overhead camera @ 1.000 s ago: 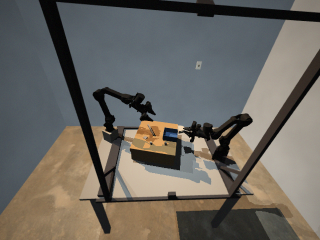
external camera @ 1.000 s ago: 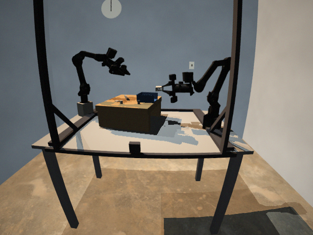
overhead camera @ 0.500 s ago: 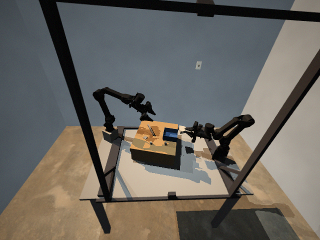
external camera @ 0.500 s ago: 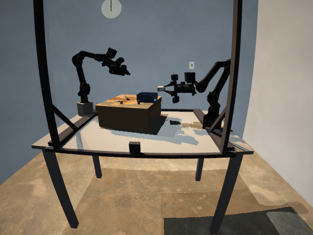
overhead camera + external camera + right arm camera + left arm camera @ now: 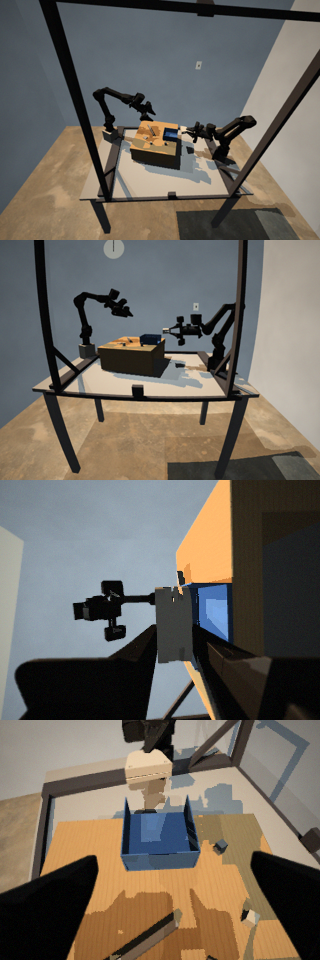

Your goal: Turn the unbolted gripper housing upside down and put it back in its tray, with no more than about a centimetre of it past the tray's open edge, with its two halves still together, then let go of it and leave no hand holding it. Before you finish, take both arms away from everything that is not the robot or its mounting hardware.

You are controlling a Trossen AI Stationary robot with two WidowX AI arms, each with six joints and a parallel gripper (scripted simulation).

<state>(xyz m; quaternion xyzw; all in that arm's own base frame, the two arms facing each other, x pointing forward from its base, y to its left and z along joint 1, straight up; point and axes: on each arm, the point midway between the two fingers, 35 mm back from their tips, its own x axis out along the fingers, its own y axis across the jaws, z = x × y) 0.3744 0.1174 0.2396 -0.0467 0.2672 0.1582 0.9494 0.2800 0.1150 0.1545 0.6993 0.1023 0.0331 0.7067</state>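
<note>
Right now my right hand is 50 mm to the right of the white gripper housing and 10 mm short of it. The rest, counted from my right hand: grey rod (340 mm to the left, 80 mm below, 30 mm ahead); wooden block (280 mm to the left, 150 mm below, 10 mm behind); gripper housing half (50 mm to the left, 10 mm below, 10 mm ahead).
</note>
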